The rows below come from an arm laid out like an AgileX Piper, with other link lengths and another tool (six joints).
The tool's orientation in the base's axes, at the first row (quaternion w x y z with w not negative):
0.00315 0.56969 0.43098 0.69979
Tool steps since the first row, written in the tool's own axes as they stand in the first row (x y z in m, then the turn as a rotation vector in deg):
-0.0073 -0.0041 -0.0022 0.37 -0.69 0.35
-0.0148 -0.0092 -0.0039 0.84 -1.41 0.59
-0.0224 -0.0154 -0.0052 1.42 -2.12 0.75
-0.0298 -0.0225 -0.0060 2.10 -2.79 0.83
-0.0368 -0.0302 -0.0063 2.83 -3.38 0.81
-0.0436 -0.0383 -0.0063 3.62 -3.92 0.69
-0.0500 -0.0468 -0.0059 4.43 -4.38 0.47
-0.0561 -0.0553 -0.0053 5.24 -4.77 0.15
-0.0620 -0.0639 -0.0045 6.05 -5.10 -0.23
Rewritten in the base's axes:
-0.0012 -0.0024 -0.0082 -0.19 0.83 -0.13
-0.0024 -0.0039 -0.0173 -0.51 1.66 -0.20
-0.0038 -0.0045 -0.0270 -0.93 2.49 -0.17
-0.0053 -0.0042 -0.0372 -1.43 3.29 -0.04
-0.0068 -0.0030 -0.0474 -1.99 4.01 0.18
-0.0084 -0.0013 -0.0578 -2.63 4.67 0.48
-0.0100 0.0011 -0.0680 -3.31 5.23 0.85
-0.0115 0.0038 -0.0780 -4.04 5.68 1.27
-0.0129 0.0067 -0.0879 -4.79 6.06 1.72

